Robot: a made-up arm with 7 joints.
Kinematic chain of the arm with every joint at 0, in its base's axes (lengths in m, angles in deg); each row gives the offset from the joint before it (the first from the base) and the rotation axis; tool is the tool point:
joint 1: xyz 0 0 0.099 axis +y
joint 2: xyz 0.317 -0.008 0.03 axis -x
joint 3: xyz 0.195 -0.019 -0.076 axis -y
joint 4: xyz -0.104 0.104 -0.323 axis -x
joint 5: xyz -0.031 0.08 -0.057 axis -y
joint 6: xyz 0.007 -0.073 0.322 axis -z
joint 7: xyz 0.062 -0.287 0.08 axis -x
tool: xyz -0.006 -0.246 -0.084
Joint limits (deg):
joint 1: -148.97..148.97
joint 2: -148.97..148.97
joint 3: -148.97..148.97
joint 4: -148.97..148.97
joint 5: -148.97..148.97
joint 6: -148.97..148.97
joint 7: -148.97..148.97
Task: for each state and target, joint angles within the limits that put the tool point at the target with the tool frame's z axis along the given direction. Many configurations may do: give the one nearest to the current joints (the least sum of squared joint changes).
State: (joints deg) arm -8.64 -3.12 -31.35 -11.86 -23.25 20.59 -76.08
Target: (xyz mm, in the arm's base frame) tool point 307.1 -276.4 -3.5 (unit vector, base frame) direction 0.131 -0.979 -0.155
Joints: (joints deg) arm -47.99 20.20 -56.76 -32.94 -36.80 -14.05 -65.46
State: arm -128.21 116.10 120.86 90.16 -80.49 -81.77 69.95
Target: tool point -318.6 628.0 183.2 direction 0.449 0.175 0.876
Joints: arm -141.90 85.73 142.55 111.23 -52.14 -101.72 57.71
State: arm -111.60 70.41 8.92 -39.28 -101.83 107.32 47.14
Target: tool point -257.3 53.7 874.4 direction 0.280 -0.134 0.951
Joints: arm -92.04 66.20 18.89 -40.38 -86.65 105.83 39.23
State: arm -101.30 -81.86 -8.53 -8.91 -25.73 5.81 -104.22
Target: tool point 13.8 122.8 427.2 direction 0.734 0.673 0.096
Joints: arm -97.11 -70.68 -15.22 -19.18 18.29 -1.67 -133.28
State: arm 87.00 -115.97 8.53 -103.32 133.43 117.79 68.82
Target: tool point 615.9 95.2 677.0 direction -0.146 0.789 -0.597
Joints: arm 47.27 -128.41 25.40 -92.48 107.84 114.97 116.61
